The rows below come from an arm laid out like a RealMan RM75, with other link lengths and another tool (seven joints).
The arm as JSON. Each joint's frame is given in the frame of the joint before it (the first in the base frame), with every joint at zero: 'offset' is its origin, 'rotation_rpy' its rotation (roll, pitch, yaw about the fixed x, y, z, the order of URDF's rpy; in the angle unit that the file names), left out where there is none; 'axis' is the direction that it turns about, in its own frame. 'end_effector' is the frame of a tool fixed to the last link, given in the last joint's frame.
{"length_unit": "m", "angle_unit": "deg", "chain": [
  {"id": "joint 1", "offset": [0.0, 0.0, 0.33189], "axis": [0.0, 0.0, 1.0]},
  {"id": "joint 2", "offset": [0.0, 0.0, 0.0], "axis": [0.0, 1.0, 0.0]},
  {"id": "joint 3", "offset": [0.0, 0.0, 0.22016], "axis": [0.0, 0.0, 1.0]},
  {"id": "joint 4", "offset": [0.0, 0.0, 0.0], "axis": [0.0, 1.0, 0.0]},
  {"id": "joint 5", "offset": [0.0, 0.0, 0.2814], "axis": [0.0, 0.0, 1.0]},
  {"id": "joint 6", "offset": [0.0, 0.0, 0.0], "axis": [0.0, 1.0, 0.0]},
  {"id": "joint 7", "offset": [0.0, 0.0, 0.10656], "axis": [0.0, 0.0, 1.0]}
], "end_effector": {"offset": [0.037, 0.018, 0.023], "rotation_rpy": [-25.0, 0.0, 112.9]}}
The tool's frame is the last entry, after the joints.
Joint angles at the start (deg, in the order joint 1, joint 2, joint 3, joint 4, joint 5, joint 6, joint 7):
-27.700, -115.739, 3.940, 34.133, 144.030, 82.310, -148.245
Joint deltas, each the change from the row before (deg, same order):
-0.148, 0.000, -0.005, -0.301, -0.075, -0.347, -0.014
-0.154, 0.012, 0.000, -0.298, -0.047, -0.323, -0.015
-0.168, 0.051, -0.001, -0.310, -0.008, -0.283, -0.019
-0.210, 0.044, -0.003, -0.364, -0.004, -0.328, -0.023
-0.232, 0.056, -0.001, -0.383, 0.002, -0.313, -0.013
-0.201, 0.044, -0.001, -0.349, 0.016, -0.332, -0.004
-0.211, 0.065, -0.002, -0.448, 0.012, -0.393, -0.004
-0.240, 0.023, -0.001, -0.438, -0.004, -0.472, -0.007
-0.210, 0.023, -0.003, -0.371, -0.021, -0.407, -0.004
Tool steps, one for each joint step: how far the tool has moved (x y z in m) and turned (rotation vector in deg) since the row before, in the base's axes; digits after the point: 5 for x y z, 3 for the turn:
0.00035, 0.00122, -0.00129, 0.089, -0.069, 0.058
0.00040, 0.00123, -0.00124, 0.055, -0.056, 0.042
0.00045, 0.00128, -0.00105, 0.015, -0.043, 0.017
0.00065, 0.00156, -0.00139, 0.003, -0.066, 0.007
0.00081, 0.00170, -0.00142, -0.015, -0.072, -0.030
0.00060, 0.00147, -0.00134, -0.007, -0.027, 0.003
0.00055, 0.00154, -0.00166, -0.014, -0.053, 0.032
0.00069, 0.00177, -0.00190, 0.020, -0.035, 0.045
0.00063, 0.00157, -0.00154, 0.037, -0.030, 0.033

